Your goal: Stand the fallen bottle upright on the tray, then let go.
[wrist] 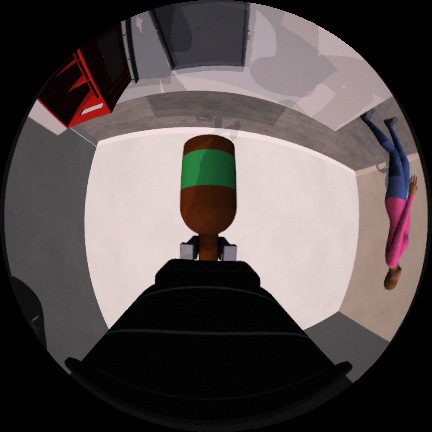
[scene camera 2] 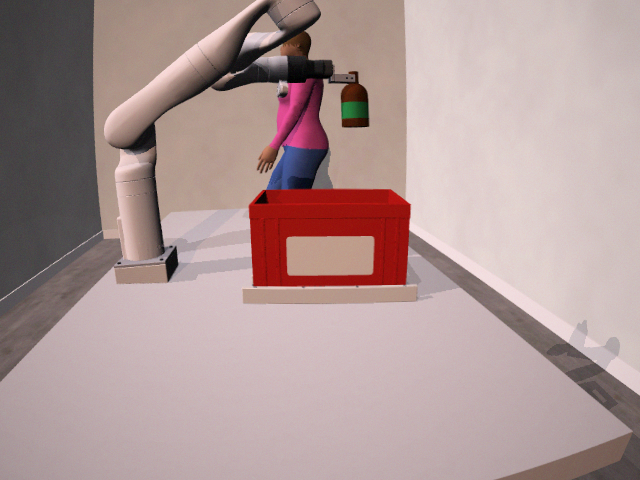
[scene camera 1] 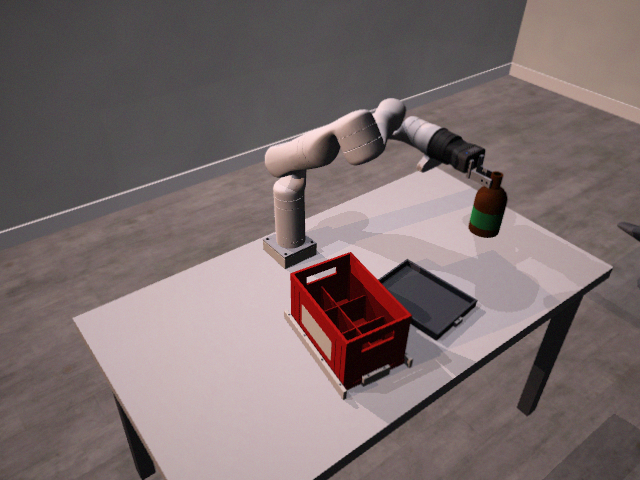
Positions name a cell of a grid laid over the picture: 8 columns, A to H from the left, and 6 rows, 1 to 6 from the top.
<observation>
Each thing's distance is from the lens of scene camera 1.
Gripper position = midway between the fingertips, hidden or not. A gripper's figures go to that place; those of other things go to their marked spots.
my gripper (scene camera 1: G3): 1.40 m
brown bottle (scene camera 1: G3): 1.39 m
</observation>
